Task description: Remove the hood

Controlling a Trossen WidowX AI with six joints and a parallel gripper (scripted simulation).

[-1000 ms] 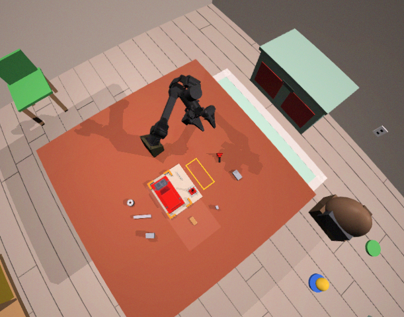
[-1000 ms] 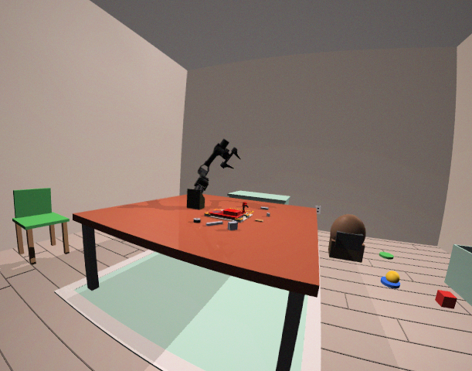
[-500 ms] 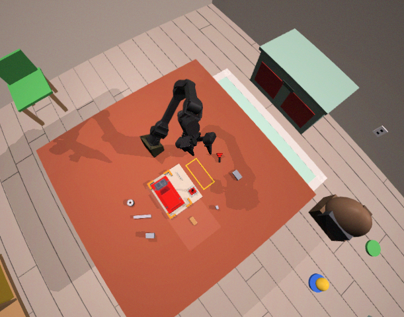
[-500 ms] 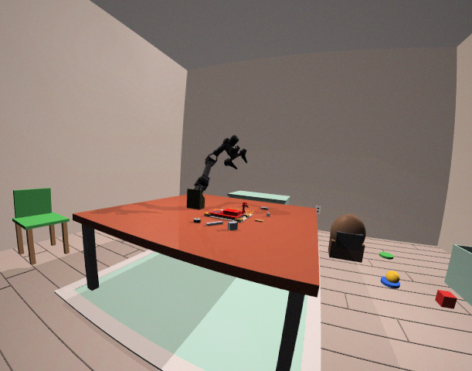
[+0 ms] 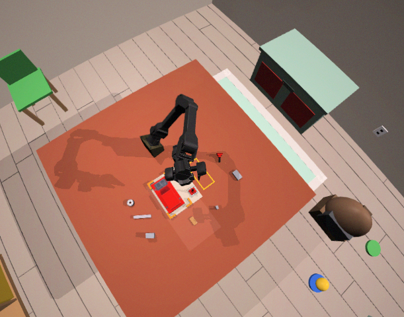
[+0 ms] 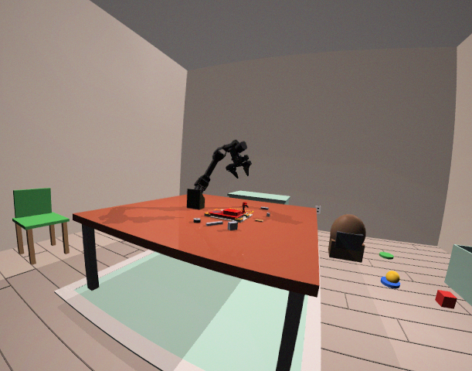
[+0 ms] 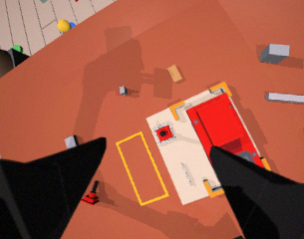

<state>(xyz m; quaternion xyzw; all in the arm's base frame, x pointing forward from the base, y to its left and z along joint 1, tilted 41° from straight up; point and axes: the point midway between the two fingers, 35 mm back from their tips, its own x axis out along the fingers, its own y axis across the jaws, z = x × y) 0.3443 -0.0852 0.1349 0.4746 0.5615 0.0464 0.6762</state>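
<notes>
Now: the red hood 22 cm below my gripper tip, 12 cm to the right of it and 1 cm behind it. Also, from my gripper tip: white wheel (32 cm to the right, 25 cm below, 14 cm behind); then beige base plate (25 cm below, 8 cm to the right, 4 cm behind).
</notes>
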